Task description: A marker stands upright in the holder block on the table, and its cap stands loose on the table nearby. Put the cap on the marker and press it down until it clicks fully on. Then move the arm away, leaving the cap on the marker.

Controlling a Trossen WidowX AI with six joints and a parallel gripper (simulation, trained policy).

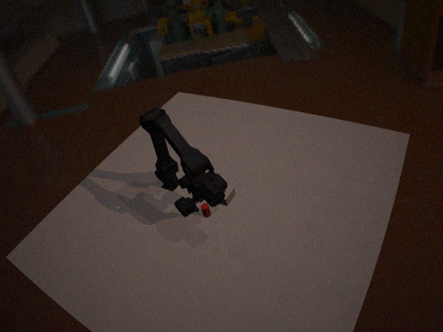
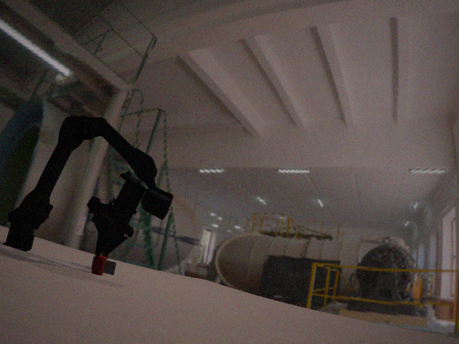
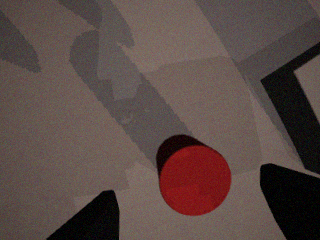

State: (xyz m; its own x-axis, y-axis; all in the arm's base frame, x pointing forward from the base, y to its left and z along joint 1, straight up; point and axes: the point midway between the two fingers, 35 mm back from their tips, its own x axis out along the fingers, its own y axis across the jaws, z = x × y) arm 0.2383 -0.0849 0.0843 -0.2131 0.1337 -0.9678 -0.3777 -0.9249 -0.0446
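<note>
Now: the red cap 30 mm below my gripper tip. Round my gripper tip: pale holder block (100 mm to the left, 30 mm below, 20 mm ahead).
</note>
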